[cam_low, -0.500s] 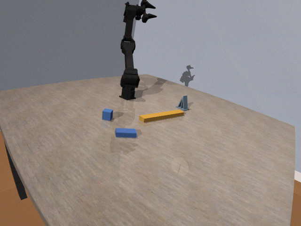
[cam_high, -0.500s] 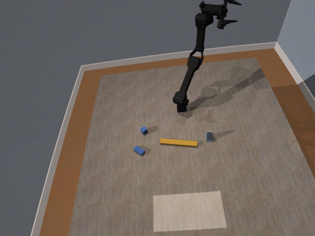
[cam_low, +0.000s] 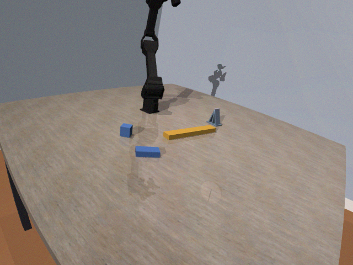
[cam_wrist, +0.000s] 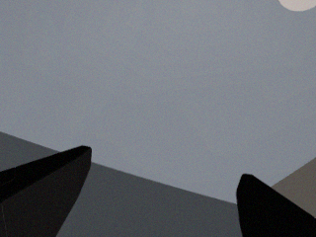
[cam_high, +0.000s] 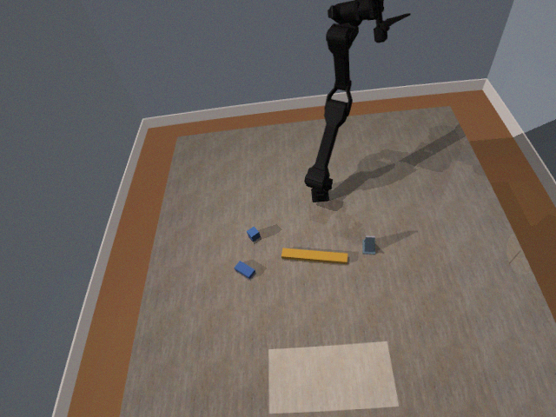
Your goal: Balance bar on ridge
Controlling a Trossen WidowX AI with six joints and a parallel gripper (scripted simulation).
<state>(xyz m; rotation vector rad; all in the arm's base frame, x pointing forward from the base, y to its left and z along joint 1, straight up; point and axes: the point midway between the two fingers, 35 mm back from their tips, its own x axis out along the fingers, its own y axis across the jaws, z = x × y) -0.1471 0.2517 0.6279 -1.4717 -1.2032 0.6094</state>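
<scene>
Right now the yellow bar is 40 cm ahead of my gripper tip, 33 cm to the right of it and 63 cm below it. Round my gripper tip: blue cube: 30 cm ahead, 54 cm to the right, 62 cm below; then flat blue block: 43 cm ahead, 57 cm to the right, 63 cm below.
</scene>
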